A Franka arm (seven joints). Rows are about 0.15 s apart.
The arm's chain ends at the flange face. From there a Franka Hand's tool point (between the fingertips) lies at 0.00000 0.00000 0.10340 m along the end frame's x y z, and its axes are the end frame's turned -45 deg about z.
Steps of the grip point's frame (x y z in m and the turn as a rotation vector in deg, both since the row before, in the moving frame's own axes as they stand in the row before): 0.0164 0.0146 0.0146 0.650 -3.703 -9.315; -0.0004 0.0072 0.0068 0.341 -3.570 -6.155; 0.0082 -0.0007 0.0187 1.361 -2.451 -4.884; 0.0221 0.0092 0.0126 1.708 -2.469 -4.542; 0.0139 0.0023 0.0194 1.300 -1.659 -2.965; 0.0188 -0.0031 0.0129 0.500 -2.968 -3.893; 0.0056 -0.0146 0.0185 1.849 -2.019 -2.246
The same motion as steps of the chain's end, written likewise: 0.0271 -0.0056 0.0148 -2.159 -3.078 -9.315; 0.0096 0.0010 0.0070 -2.283 -2.765 -6.155; 0.0101 -0.0079 0.0188 -0.771 -2.695 -4.884; 0.0274 -0.0103 0.0127 -0.538 -2.954 -4.542; 0.0152 -0.0088 0.0195 -0.254 -2.092 -2.965; 0.0154 -0.0188 0.0130 -1.745 -2.452 -3.893; -0.0014 -0.0146 0.0186 -0.120 -2.735 -2.246
